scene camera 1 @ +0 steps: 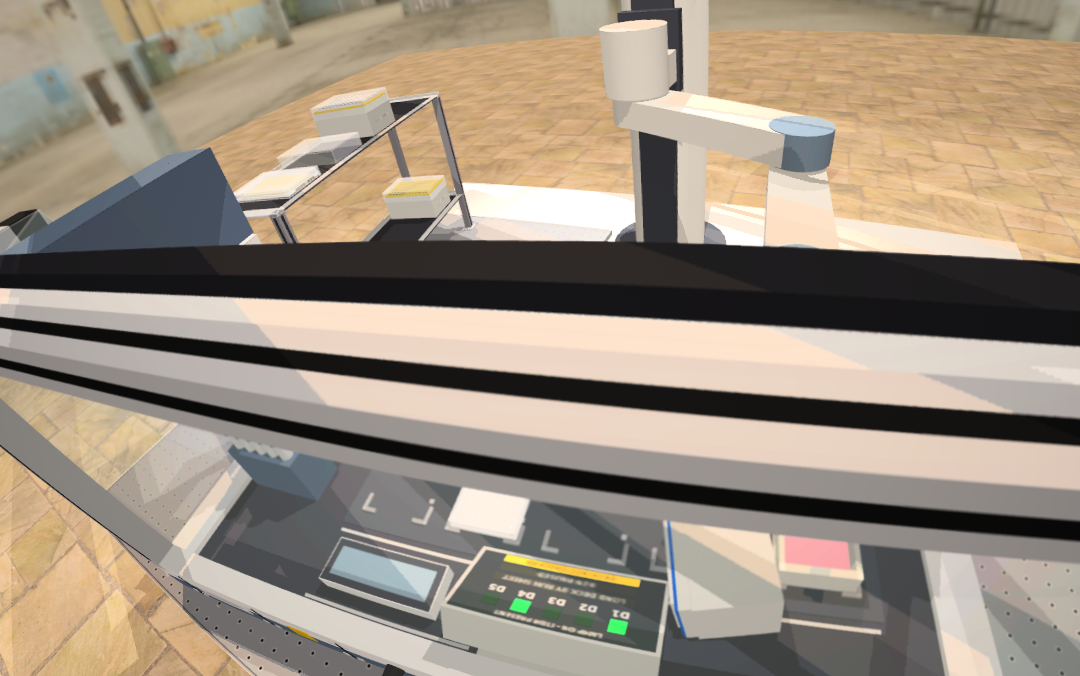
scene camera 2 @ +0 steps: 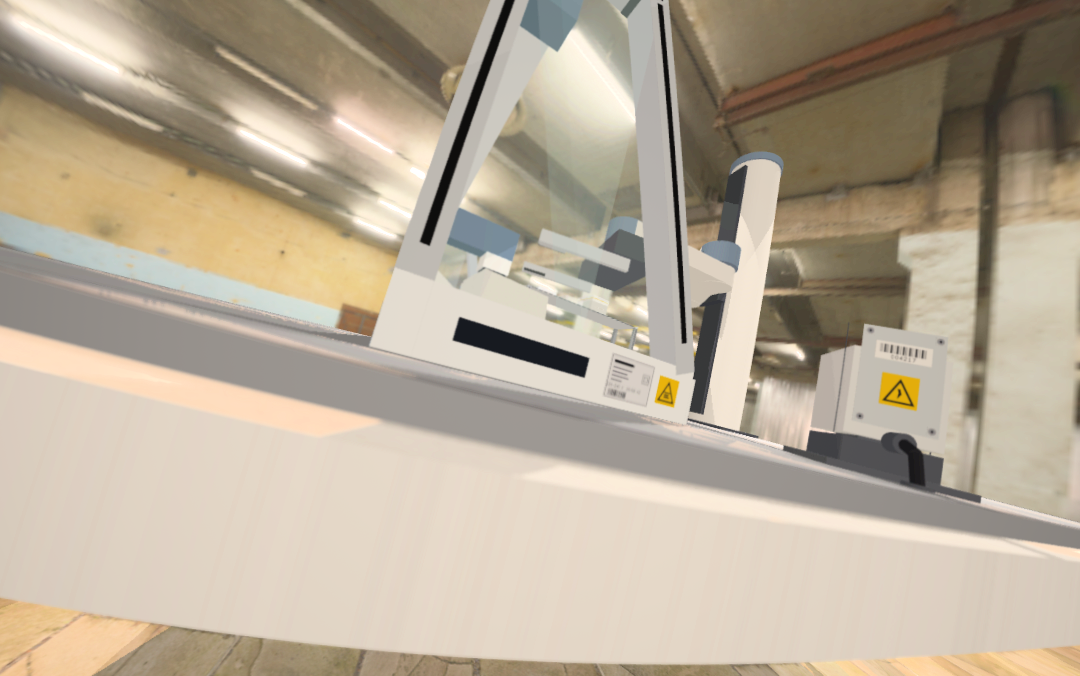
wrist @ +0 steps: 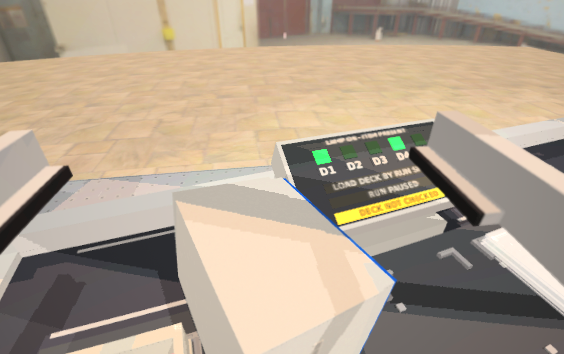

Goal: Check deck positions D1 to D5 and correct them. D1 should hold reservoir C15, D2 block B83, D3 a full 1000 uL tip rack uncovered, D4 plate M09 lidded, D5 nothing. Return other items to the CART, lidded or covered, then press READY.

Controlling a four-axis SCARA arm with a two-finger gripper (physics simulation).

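Places are measured from the arm's base along level axes (x back, y right, z up), in metres.
Pixels of known places: gripper, fingertip midpoint: (scene camera 2: 530, 253) (wrist: 243, 141).
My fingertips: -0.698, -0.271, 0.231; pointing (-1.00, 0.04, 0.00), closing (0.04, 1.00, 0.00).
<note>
For each thing: its top centre in the pictures, then the offset to it from my fingertips, as dx, dy, dz. "spot": a spot on its surface instead.
- cart, surface spot: (scene camera 1: 452, 159) spot: +0.660, +0.792, -0.025
- yellow-banded box, top centre: (scene camera 1: 347, 97) +0.439, +0.825, +0.202
- flat grey item, top centre: (scene camera 1: 317, 144) +0.312, +0.798, +0.157
- pale plate-like item, top centre: (scene camera 1: 273, 179) +0.184, +0.772, +0.148
- yellow-topped box, top centre: (scene camera 1: 412, 183) +0.566, +0.852, -0.048
- beige housing, top centre: (wrist: 265, 225) (scene camera 1: 724, 536) (scene camera 2: 506, 285) -0.024, +0.008, -0.067
- pink-topped item, top centre: (scene camera 1: 817, 519) +0.062, -0.081, -0.133
My gripper (wrist: 243, 141) is open and empty, its fingers wide apart above the beige housing; the beam hides it in scene camera 1. The status panel (scene camera 1: 557, 593) (wrist: 370, 172) has the D1 and D4 lamps lit green and a yellow band reading DECK NOT CHECKED. A white flat-topped item (scene camera 1: 488, 510) (wrist: 525, 267) sits on the deck among corner brackets; its label is unreadable. The cart (scene camera 1: 452, 159) bears a yellow-banded box (scene camera 1: 353, 113), a flat grey item (scene camera 1: 320, 148) and a pale plate-like item (scene camera 1: 278, 184) on top, and a yellow-topped box (scene camera 1: 416, 199) below. The D1 item and READY button cannot be made out.
A beige housing (scene camera 1: 721, 577) (wrist: 280, 265) with a blue edge stands beside the panel, with a pink-topped item (scene camera 1: 816, 552) beyond it. A small display (scene camera 1: 386, 569) and a blue block (scene camera 1: 286, 475) are at the deck's other side. A thick beam (scene camera 1: 518, 366) crosses above the deck.
</note>
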